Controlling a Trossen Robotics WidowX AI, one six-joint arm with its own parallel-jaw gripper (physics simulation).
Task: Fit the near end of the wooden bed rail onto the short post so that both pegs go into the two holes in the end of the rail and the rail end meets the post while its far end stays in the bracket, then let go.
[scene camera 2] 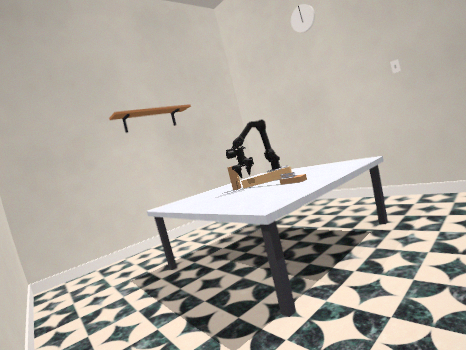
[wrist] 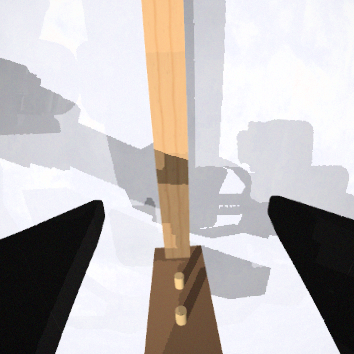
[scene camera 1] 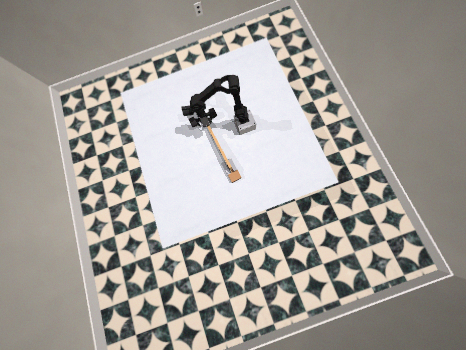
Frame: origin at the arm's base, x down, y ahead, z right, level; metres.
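Where they show: gripper, fingertip midpoint: (scene camera 2: 245, 176) (wrist: 187, 206); arm's base, origin of the base link: (scene camera 2: 276, 168) (scene camera 1: 243, 119).
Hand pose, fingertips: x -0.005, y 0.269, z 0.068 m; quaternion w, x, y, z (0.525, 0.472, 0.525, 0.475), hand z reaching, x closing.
Observation:
Each offset is from my fingertips to the top centre of the thing. "spot": to the spot under its first point. Level surfaces: height alone.
The wooden bed rail (scene camera 1: 220, 148) (scene camera 2: 268, 176) (wrist: 170, 100) runs from the post area to the far bracket @(spot: dx -0.016, dy -0.054, dz -0.374 m) (scene camera 1: 229, 167) (scene camera 2: 287, 175), where its far end sits. The short post @(spot: dx -0.020, dy +0.034, dz +0.110 m) (scene camera 2: 232, 176) (wrist: 175, 335) is brown and stands upright; the arm hides it in scene camera 1. Two pale pegs (wrist: 179, 281) (wrist: 181, 316) stick out bare from its face in the wrist view, and the rail's near end shows at the foot of that face. Whether they touch is unclear. The end holes are hidden. My gripper (scene camera 1: 205, 123) (scene camera 2: 244, 173) (wrist: 187, 206) is open and empty, its fingers apart on either side of the rail and post.
A wooden block @(dx +0.050, dy -0.061, dz -0.380 m) (scene camera 1: 234, 176) (scene camera 2: 296, 179) lies beside the bracket at the rail's far end. The arm's grey base (scene camera 1: 246, 126) stands on the white table @(dx +0.085 m) (scene camera 1: 280, 165) (scene camera 2: 215, 207), to one side of the rail. A wall shelf (scene camera 2: 150, 112) hangs well behind the table.

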